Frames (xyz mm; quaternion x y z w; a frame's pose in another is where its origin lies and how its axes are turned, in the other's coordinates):
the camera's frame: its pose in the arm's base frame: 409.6 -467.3 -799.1 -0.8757 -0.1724 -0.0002 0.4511
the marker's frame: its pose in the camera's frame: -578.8 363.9 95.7 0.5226 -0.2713 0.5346 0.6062
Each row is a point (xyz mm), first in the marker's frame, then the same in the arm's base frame.
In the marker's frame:
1: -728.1 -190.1 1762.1
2: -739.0 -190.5 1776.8
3: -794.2 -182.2 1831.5
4: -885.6 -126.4 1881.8
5: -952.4 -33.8 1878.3
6: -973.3 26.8 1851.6
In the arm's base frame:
1: -223.3 216.1 404.7
2: -227.1 221.5 421.8
3: -254.2 233.2 494.1
4: -335.3 222.6 579.6
5: -440.1 185.2 605.4
6: -500.6 154.6 590.4

